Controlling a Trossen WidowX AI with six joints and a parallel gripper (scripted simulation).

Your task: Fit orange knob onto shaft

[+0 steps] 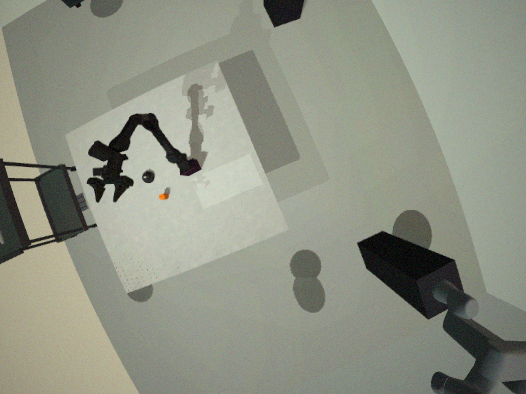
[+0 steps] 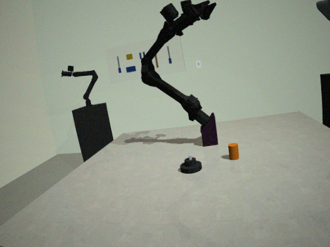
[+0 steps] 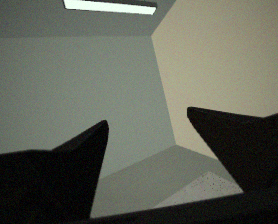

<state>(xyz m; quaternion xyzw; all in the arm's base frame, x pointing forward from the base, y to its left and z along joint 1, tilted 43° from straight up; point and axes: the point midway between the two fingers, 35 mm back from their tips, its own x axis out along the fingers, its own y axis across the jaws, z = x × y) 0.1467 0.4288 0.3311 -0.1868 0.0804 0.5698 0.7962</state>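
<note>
Right now the orange knob is 60 cm below my gripper tip, 6 cm ahead of it and 1 cm to the right of it. The rest, counted from my gripper tip: round pedestal 62 cm below, 18 cm to the right, 13 cm ahead.
</note>
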